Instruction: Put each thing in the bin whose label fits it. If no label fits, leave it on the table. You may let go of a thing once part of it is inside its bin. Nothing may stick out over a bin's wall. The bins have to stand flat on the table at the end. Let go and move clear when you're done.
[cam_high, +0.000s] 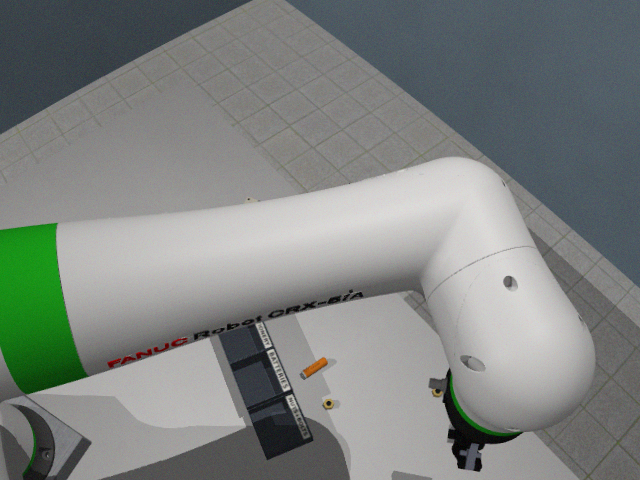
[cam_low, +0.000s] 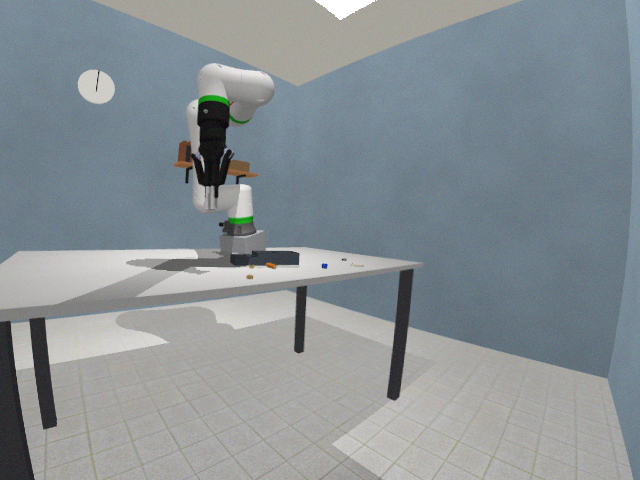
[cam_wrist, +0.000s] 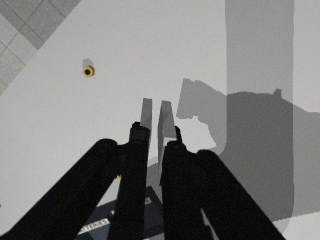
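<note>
Right now my hand is 11 cm past the dark three-part bin, 30 cm to the right of it and 20 cm above it. Round my hand: orange battery 2 cm behind, 26 cm to the left, 21 cm below; then cream domino 12 cm ahead, 60 cm to the left, 21 cm below; then blue die 9 cm ahead, 43 cm to the left, 21 cm below.
</note>
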